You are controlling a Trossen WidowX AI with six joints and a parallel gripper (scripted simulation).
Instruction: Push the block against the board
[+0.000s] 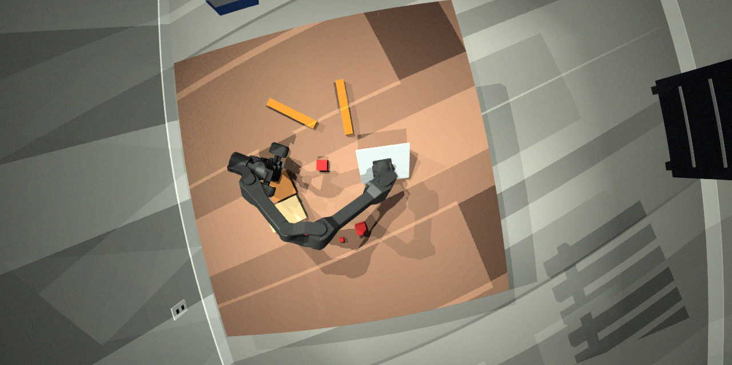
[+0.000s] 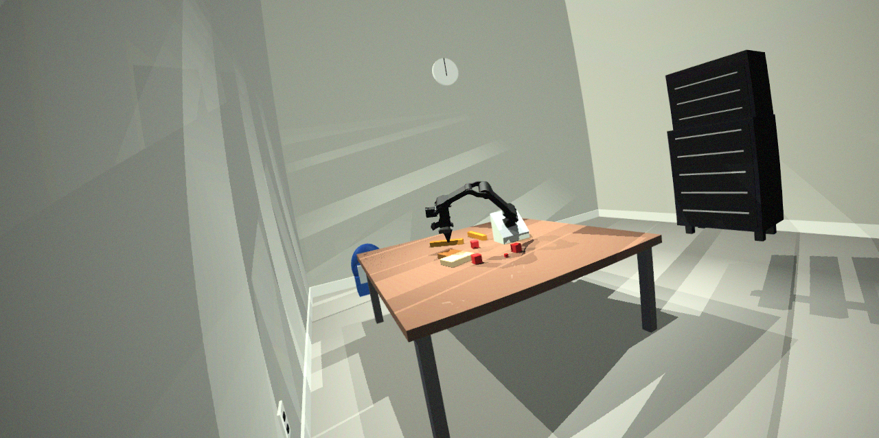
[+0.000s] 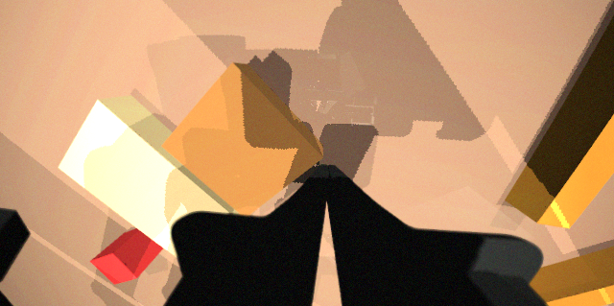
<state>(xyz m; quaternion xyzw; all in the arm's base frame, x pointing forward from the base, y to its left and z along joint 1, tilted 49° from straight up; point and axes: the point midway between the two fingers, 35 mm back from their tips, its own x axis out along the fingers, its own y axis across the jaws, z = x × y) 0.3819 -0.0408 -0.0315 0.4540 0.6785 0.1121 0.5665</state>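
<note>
Right now my gripper tip is 7 cm to the right of the orange square block, 5 cm above it and 3 cm short of it. Round my gripper tip: board (18 cm to the left, 5 cm below, 3 cm ahead).
</note>
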